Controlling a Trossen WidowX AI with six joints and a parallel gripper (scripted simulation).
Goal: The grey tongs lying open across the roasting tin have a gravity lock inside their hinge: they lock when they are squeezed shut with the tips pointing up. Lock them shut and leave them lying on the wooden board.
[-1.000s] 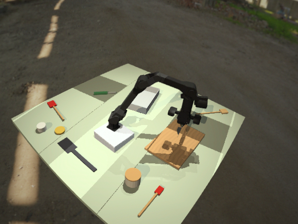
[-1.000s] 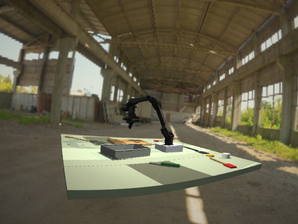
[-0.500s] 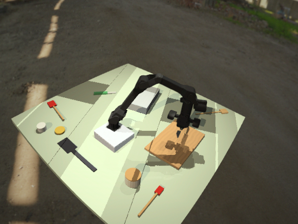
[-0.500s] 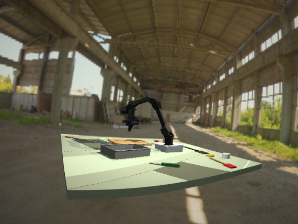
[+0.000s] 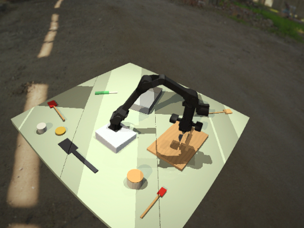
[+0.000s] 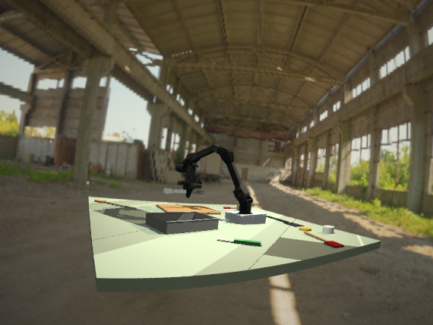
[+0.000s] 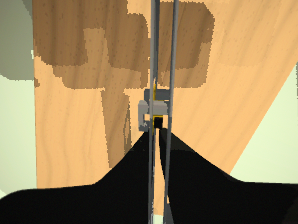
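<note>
Now: gripper tip 30 mm past the yellow slider, 10 mm to the left of it and 40 mm below it. Round my gripper tip: black spatula: 430 mm behind, 460 mm to the left, 80 mm below; wooden board: 10 mm to the left, 80 mm below; roasting tin: 260 mm ahead, 410 mm to the left, 60 mm below.
</note>
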